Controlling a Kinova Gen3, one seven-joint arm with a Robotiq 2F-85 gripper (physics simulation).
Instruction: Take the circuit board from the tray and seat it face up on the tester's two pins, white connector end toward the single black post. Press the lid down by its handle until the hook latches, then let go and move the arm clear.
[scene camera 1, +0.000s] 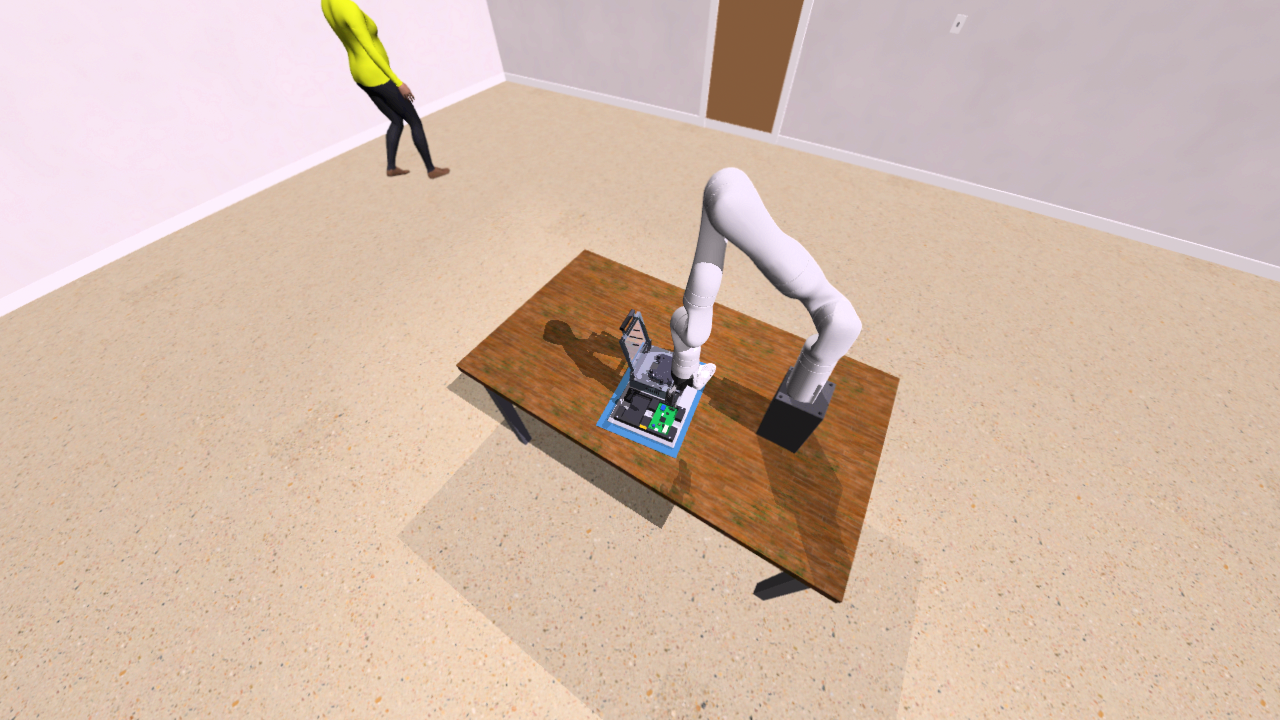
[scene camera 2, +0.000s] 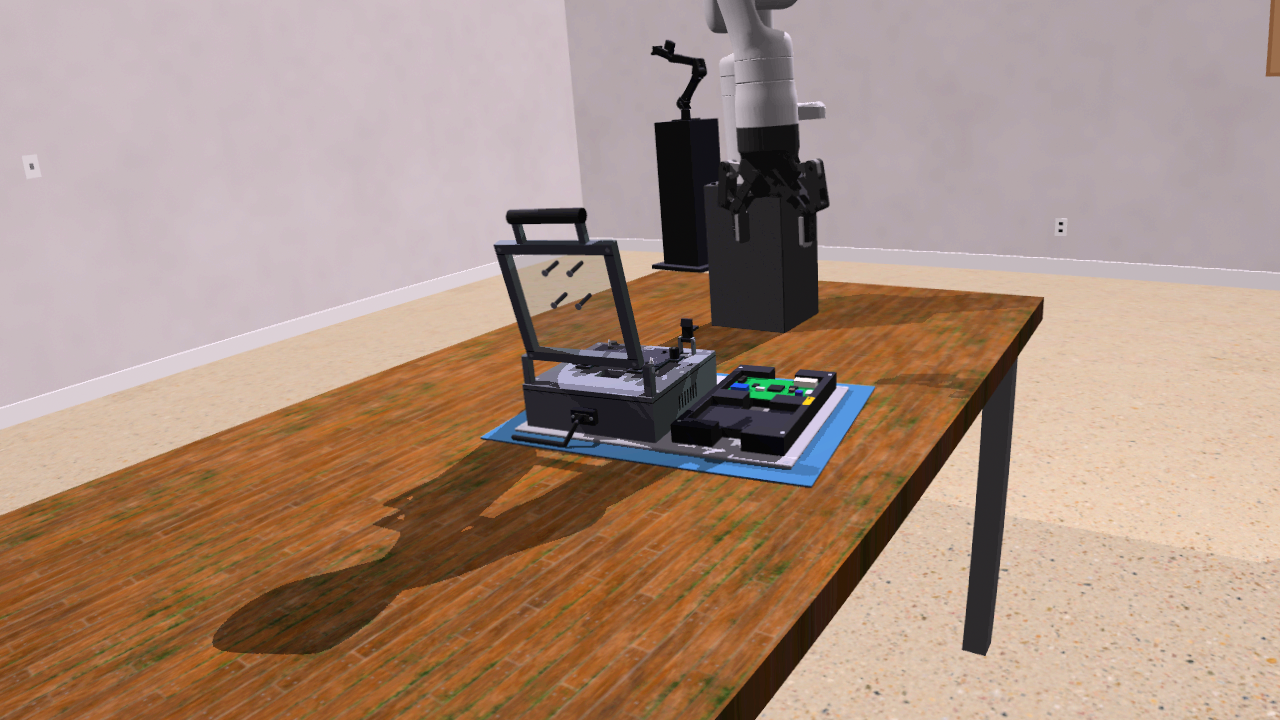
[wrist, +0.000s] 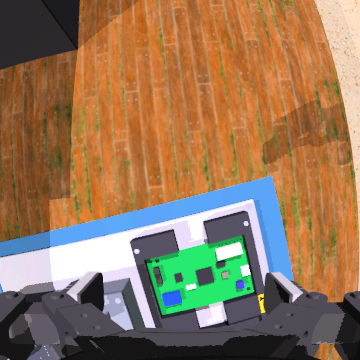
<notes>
I see my gripper (scene camera 2: 773, 244) and a clear lid (scene camera 2: 570, 298).
The clear lid is seen too in scene camera 1 (scene camera 1: 635, 339). My gripper is seen too in the wrist view (wrist: 183, 291).
</notes>
